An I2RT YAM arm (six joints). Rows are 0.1 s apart.
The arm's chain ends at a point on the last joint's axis. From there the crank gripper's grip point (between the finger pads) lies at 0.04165 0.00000 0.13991 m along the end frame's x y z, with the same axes.
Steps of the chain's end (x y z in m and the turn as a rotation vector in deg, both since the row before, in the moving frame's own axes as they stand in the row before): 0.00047 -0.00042 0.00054 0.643 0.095 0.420; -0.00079 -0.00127 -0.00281 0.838 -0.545 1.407; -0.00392 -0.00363 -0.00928 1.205 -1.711 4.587; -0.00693 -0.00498 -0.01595 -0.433 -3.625 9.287; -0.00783 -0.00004 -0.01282 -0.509 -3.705 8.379; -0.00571 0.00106 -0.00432 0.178 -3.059 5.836
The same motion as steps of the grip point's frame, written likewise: 0.00071 -0.00168 0.00046 0.643 0.095 0.420; -0.00211 -0.00231 -0.00243 0.838 -0.545 1.407; -0.00813 -0.00342 -0.00810 1.205 -1.711 4.587; -0.01645 0.00208 -0.01364 -0.433 -3.625 9.287; -0.01746 0.00661 -0.01046 -0.509 -3.705 8.379; -0.01342 0.00448 -0.00229 0.178 -3.059 5.836
